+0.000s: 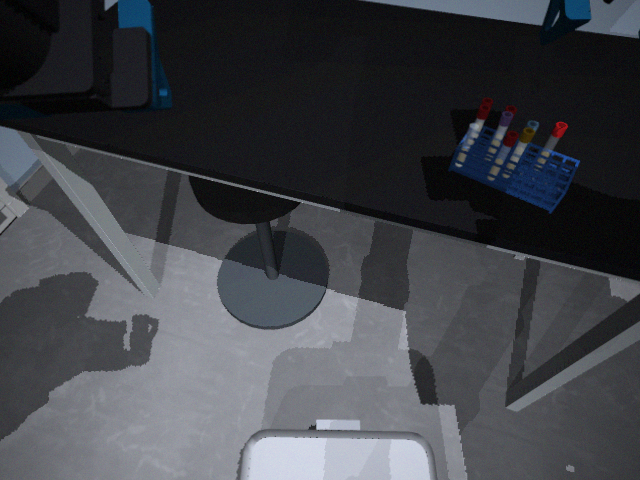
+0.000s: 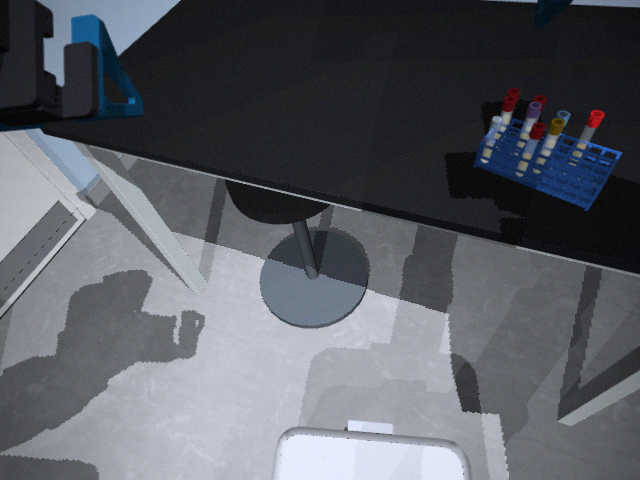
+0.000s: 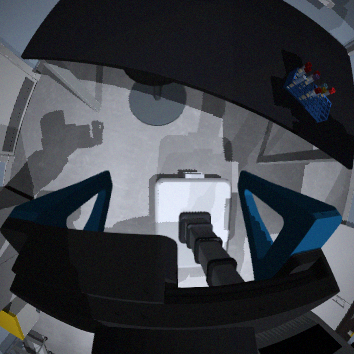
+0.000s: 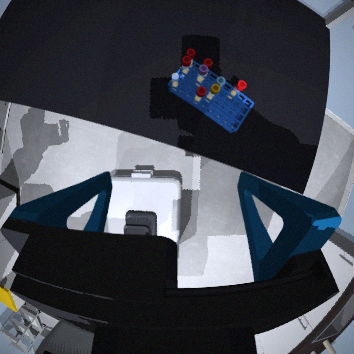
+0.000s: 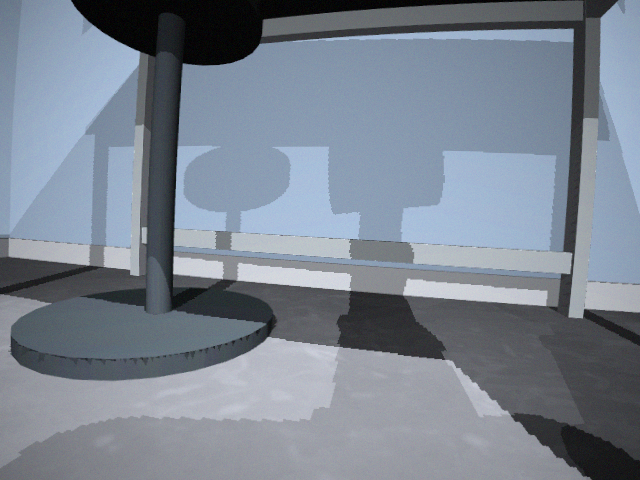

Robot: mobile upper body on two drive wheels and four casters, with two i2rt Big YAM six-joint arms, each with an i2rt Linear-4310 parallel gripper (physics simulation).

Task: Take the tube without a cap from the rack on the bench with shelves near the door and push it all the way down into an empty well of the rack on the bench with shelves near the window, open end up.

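Observation:
A blue rack (image 1: 542, 188) (image 2: 581, 186) (image 3: 318, 111) (image 4: 235, 117) stands on a black bench top (image 1: 310, 103) (image 2: 310, 103) (image 3: 190, 40) (image 4: 100, 55). It holds several tubes with red, purple, light blue and amber caps. At its left end a tube with a pale, clear top (image 1: 473, 130) (image 2: 495, 125) (image 4: 175, 78) stands upright and looks capless. Empty wells show at the rack's right end. My left gripper (image 3: 174, 177) is open and empty, left of the rack. My right gripper (image 4: 174, 178) is open and empty, with the rack beyond its fingertips. A second rack does not show.
A round stool base (image 1: 273, 304) (image 2: 314, 302) (image 5: 139, 335) stands on the floor partly under the bench, its seat beneath the bench edge. Bench legs (image 1: 98, 222) (image 5: 584, 206) stand at both sides. My white base (image 1: 338, 457) (image 2: 372, 457) is in front of the bench.

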